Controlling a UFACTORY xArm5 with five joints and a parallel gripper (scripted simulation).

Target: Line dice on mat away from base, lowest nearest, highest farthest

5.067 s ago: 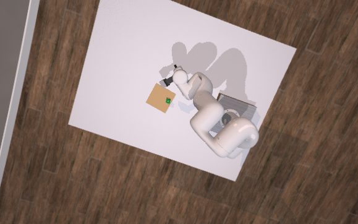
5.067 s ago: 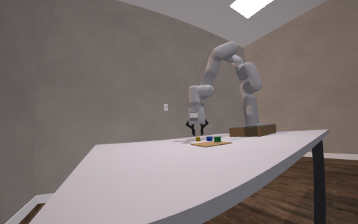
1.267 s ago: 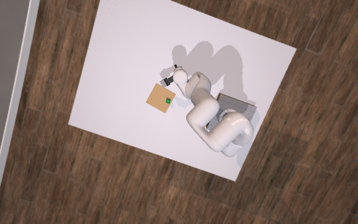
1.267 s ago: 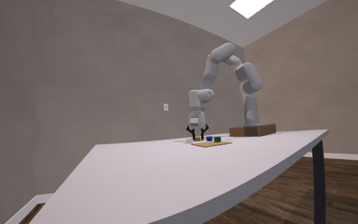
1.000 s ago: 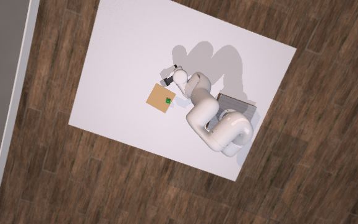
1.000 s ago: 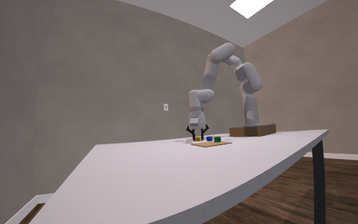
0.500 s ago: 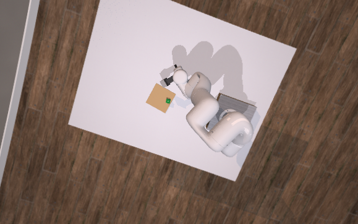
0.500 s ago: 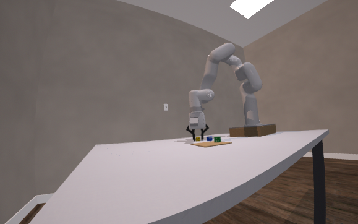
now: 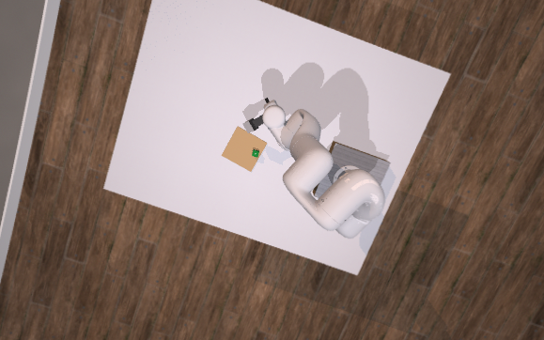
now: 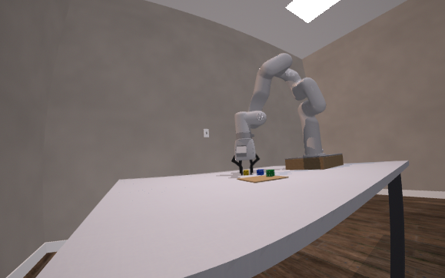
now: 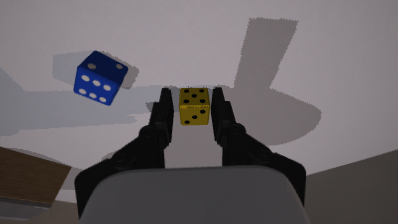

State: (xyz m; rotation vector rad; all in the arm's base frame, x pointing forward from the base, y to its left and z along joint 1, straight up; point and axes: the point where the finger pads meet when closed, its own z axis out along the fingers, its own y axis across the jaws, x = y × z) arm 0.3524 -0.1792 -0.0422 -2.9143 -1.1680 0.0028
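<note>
Now: hand 1 cm above the yellow die. Round my hand: tan mat 8 cm ahead, 17 cm to the left, 2 cm below; then blue die 2 cm behind, 7 cm to the left, 1 cm below; then green die 3 cm ahead, 18 cm to the left, 1 cm below.
</note>
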